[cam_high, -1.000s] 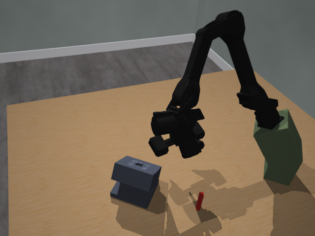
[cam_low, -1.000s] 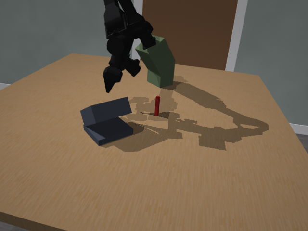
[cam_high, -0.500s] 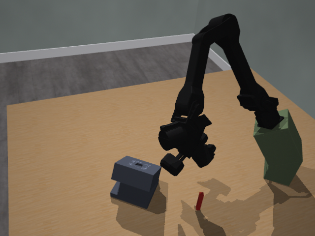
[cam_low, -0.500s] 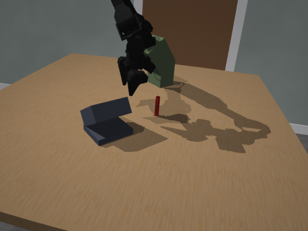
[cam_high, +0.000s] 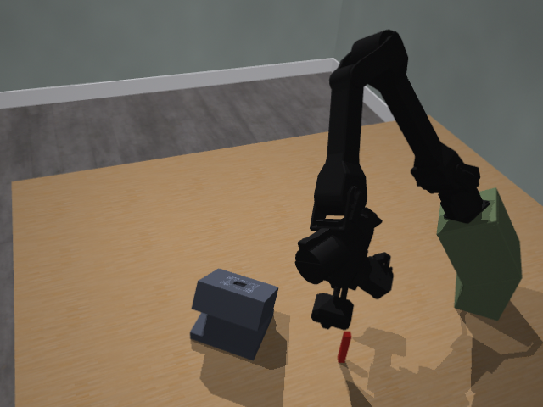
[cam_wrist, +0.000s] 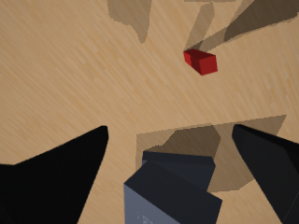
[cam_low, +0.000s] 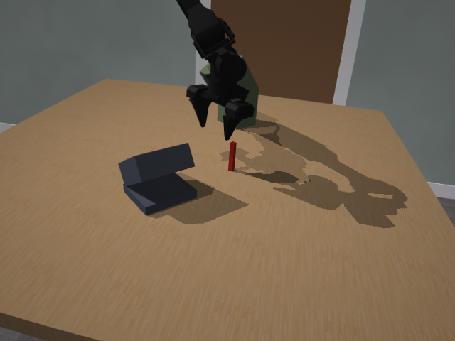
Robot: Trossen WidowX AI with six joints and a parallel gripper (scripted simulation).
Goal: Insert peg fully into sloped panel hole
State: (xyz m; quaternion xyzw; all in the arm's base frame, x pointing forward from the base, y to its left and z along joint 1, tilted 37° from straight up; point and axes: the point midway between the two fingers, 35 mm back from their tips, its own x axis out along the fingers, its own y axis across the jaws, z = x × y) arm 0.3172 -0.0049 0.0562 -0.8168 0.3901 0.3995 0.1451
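Right now the red peg is 100 mm below my hand and 50 mm to the left of it. The rest, counted from my hand: dark base block: 130 mm to the right, 130 mm below, 120 mm ahead.
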